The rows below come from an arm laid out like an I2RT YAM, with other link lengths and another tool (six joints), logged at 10 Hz.
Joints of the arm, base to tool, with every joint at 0 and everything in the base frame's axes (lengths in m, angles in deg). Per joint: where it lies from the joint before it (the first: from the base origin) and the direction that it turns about. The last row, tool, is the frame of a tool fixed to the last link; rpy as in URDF.
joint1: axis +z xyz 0 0 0.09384
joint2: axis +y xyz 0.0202 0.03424 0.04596
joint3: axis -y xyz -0.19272 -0.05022 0
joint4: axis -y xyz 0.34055 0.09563 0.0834
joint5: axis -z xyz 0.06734 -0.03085 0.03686
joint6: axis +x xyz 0.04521 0 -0.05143
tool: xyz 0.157 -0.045 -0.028 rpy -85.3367 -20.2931 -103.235
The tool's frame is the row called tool.
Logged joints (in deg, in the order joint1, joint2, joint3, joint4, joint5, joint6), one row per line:
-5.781, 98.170, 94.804, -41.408, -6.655, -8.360
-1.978, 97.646, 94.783, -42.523, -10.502, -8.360
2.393, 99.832, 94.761, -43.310, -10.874, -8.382
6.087, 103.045, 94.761, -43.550, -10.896, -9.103
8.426, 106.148, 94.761, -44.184, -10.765, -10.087
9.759, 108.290, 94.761, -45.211, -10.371, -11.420
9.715, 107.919, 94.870, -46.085, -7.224, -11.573
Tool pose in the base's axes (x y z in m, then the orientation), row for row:
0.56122, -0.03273, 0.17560, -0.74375, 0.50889, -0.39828, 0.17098
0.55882, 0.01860, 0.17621, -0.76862, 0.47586, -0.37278, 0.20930
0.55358, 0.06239, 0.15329, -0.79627, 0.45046, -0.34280, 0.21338
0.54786, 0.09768, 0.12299, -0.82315, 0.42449, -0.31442, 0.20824
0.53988, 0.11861, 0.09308, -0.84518, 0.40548, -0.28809, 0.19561
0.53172, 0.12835, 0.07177, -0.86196, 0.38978, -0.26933, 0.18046
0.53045, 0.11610, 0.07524, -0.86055, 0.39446, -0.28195, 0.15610
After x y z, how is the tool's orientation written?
As a quaternion, x y z w.
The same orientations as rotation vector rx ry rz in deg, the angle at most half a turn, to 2 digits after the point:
-121.01, 82.80, -64.80
-122.49, 75.84, -59.41
-126.62, 71.63, -54.51
-131.26, 67.69, -50.14
-135.69, 65.10, -46.25
-139.52, 63.09, -43.59
-141.17, 64.71, -46.25

